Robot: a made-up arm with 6 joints. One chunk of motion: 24 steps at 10 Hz.
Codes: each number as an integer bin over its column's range. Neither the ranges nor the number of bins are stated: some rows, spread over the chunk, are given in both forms.
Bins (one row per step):
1: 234 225 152 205 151 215
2: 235 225 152 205 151 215
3: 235 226 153 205 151 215
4: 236 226 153 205 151 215
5: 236 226 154 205 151 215
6: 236 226 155 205 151 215
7: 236 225 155 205 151 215
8: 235 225 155 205 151 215
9: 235 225 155 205 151 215
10: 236 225 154 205 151 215
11: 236 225 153 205 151 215
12: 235 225 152 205 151 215
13: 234 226 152 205 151 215
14: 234 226 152 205 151 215
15: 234 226 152 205 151 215
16: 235 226 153 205 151 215
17: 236 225 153 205 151 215
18: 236 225 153 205 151 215
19: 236 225 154 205 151 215
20: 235 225 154 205 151 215
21: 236 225 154 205 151 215
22: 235 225 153 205 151 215
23: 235 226 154 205 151 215
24: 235 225 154 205 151 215
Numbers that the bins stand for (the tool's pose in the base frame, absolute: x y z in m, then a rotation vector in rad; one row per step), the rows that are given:
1: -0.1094 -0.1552 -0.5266 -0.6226 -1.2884 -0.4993
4: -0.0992 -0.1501 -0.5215 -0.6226 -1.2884 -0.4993
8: -0.1043 -0.1552 -0.5114 -0.6226 -1.2884 -0.4993
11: -0.0992 -0.1552 -0.5215 -0.6226 -1.2884 -0.4993
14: -0.1094 -0.1501 -0.5266 -0.6226 -1.2884 -0.4993
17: -0.0992 -0.1552 -0.5215 -0.6226 -1.2884 -0.4993
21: -0.0992 -0.1552 -0.5164 -0.6226 -1.2884 -0.4993
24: -0.1043 -0.1552 -0.5164 -0.6226 -1.2884 -0.4993
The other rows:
2: -0.1043 -0.1552 -0.5266 -0.6226 -1.2884 -0.4993
3: -0.1043 -0.1501 -0.5215 -0.6226 -1.2884 -0.4993
5: -0.0992 -0.1501 -0.5164 -0.6226 -1.2884 -0.4993
6: -0.0992 -0.1501 -0.5114 -0.6226 -1.2884 -0.4993
7: -0.0992 -0.1552 -0.5114 -0.6226 -1.2884 -0.4993
9: -0.1043 -0.1552 -0.5114 -0.6226 -1.2884 -0.4993
10: -0.0992 -0.1552 -0.5164 -0.6226 -1.2884 -0.4993
12: -0.1043 -0.1552 -0.5266 -0.6226 -1.2884 -0.4993
13: -0.1094 -0.1501 -0.5266 -0.6226 -1.2884 -0.4993
15: -0.1094 -0.1501 -0.5266 -0.6226 -1.2884 -0.4993
16: -0.1043 -0.1501 -0.5215 -0.6226 -1.2884 -0.4993
18: -0.0992 -0.1552 -0.5215 -0.6226 -1.2884 -0.4993
19: -0.0992 -0.1552 -0.5164 -0.6226 -1.2884 -0.4993
20: -0.1043 -0.1552 -0.5164 -0.6226 -1.2884 -0.4993
22: -0.1043 -0.1552 -0.5215 -0.6226 -1.2884 -0.4993
23: -0.1043 -0.1501 -0.5164 -0.6226 -1.2884 -0.4993

